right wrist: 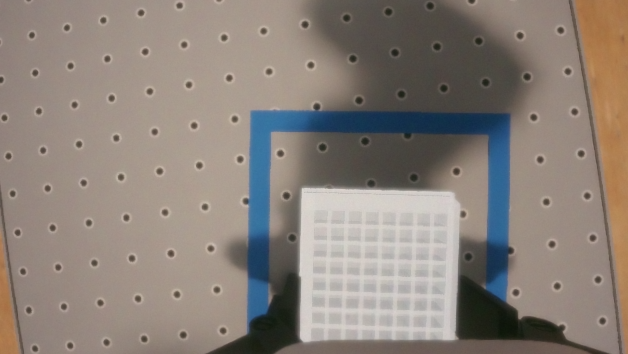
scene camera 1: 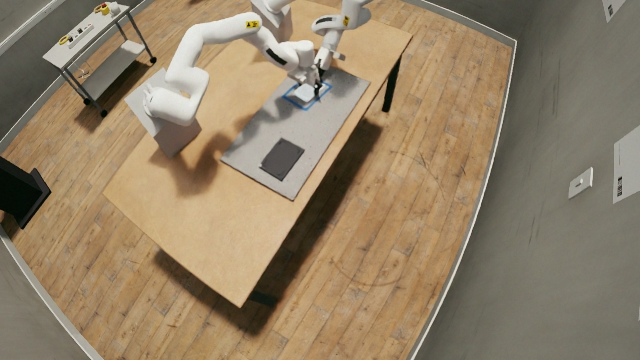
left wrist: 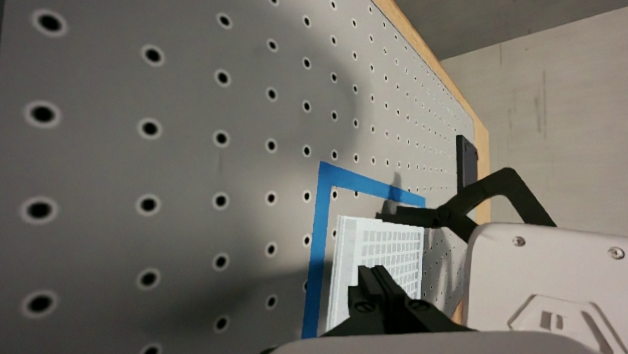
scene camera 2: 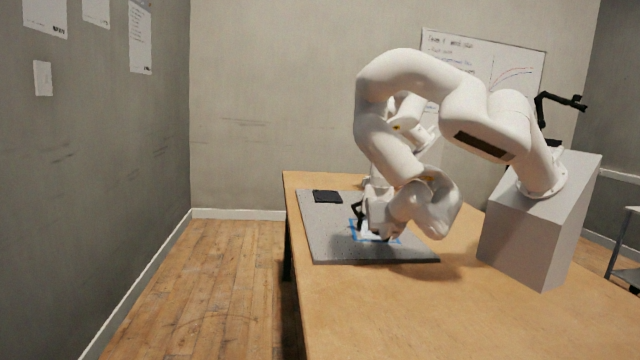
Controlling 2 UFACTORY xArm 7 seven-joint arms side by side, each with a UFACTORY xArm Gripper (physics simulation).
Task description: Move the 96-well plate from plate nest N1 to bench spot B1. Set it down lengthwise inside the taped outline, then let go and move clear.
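Places are measured from the left arm's base along level axes (x up, y left, z back), in metres.
Pixels of known places: left gripper, fingertip midpoint: [scene camera 1: 315,82] [left wrist: 369,288] [scene camera 2: 375,232]; right gripper, fingertip midpoint: [right wrist: 374,300] [scene camera 1: 309,89] [left wrist: 383,274]; left arm's base, link origin: [scene camera 1: 271,3] [scene camera 2: 541,179]; right arm's base, link origin: [scene camera 2: 425,143].
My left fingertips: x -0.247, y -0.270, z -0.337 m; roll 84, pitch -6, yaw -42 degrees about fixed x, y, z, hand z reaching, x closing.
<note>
For each thing: its top centre in the pictures, then the offset to it from my left fingertips. Level surfaces: height alone.
- white 96-well plate, top centre: [right wrist: 378,312] [left wrist: 395,277] [scene camera 2: 373,227] [scene camera 1: 309,88] dy -0.044, dx -0.003, dz +0.015 m
- black plate nest N1, top centre: [left wrist: 474,172] [scene camera 1: 281,156] [scene camera 2: 327,194] dy -0.428, dx -0.001, dz -0.017 m
- grey perforated board, surface height: dx -0.017 m
- wooden table, surface height: dx -0.030 m
The white 96-well plate [scene camera 1: 302,93] [left wrist: 350,250] [right wrist: 380,270] lies level within the blue taped outline [scene camera 1: 306,108] [scene camera 2: 353,231] [left wrist: 320,225] [right wrist: 380,123], its visible edges roughly parallel to the tape. Whether it rests on the board or is slightly above is unclear. My right gripper [right wrist: 374,300] is shut on it, with a finger against each long side. My left gripper [left wrist: 369,288] has its fingers together, with no object between them, and stands close beside the plate. The black plate nest N1 [scene camera 1: 282,159] [scene camera 2: 327,196] [left wrist: 466,160] is empty at the board's other end.
The two arms stand close together over the outline, and a right finger linkage shows near my left fingers in the left wrist view. The grey perforated board [scene camera 1: 250,150] [scene camera 2: 332,252] lies on the wooden table [scene camera 1: 200,235] [scene camera 2: 400,320]. A cart [scene camera 1: 62,62] stands beyond.
</note>
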